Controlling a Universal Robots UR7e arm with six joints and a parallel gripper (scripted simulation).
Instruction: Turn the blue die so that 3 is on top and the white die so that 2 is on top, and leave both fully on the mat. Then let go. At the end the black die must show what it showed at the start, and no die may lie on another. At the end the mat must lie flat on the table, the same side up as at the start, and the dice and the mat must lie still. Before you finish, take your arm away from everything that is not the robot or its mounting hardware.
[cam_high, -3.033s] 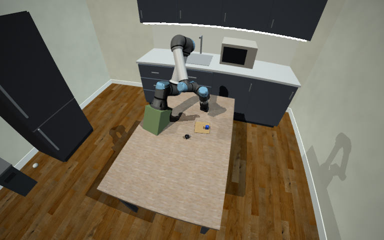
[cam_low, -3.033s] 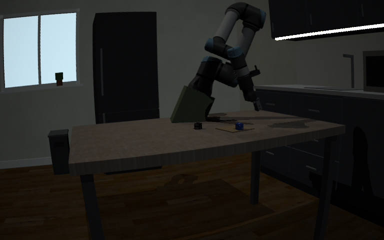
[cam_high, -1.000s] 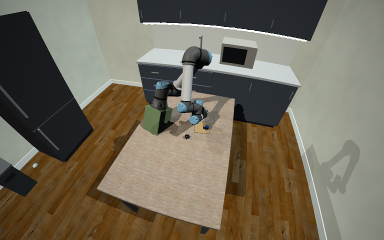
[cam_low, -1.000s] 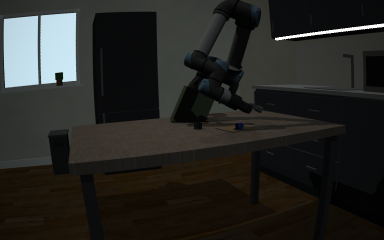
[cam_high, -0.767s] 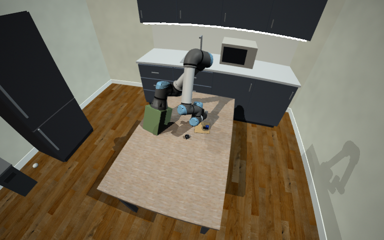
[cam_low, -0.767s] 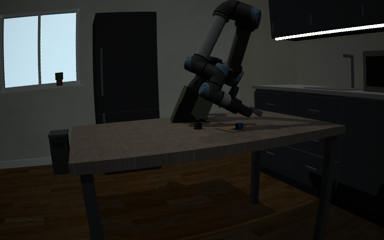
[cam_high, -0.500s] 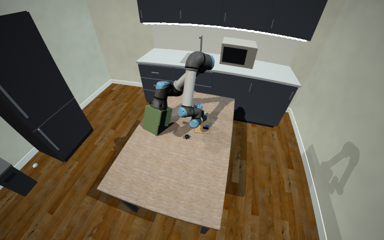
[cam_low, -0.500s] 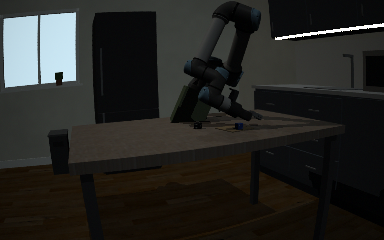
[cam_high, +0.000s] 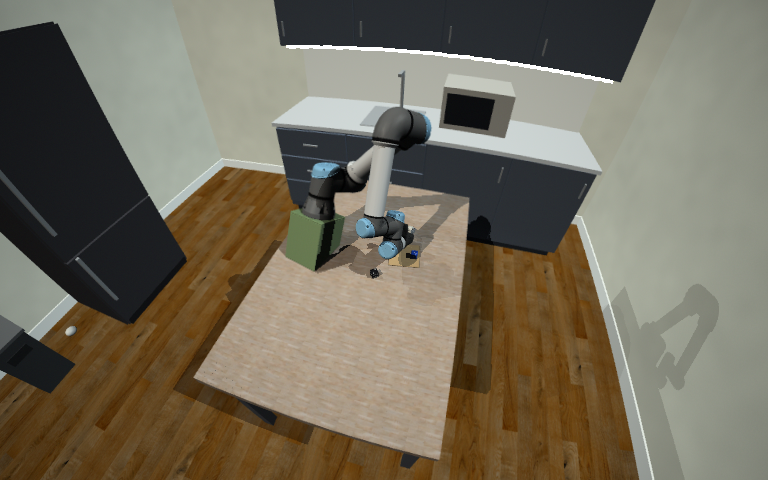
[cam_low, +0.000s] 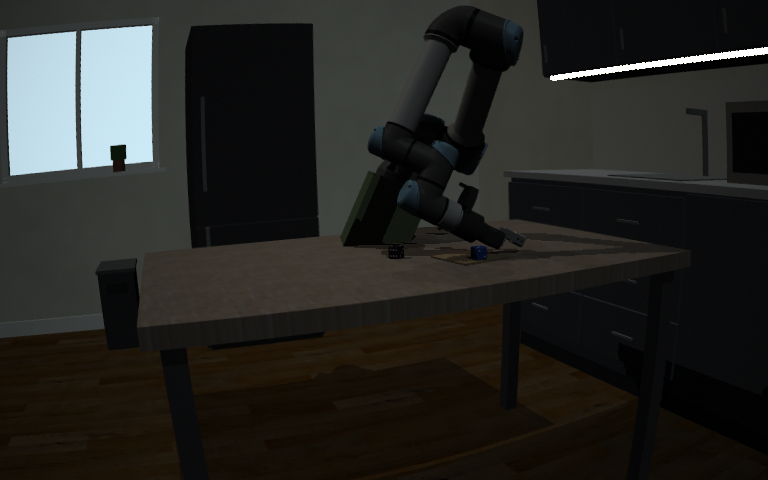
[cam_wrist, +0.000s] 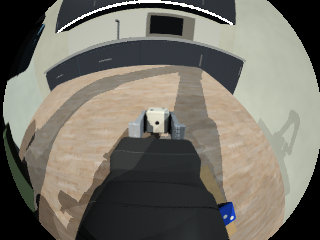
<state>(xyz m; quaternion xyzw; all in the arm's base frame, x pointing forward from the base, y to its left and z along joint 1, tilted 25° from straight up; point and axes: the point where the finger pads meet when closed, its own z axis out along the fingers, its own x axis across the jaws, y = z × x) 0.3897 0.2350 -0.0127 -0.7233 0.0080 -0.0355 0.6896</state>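
Right now my hand is right at the white die. The rest, counted from my hand: black die 310 mm to the right, 60 mm behind, 20 mm below; then blue die 140 mm to the right, 70 mm ahead, 20 mm below; then tan mat 140 mm to the right, 30 mm below, 20 mm ahead.
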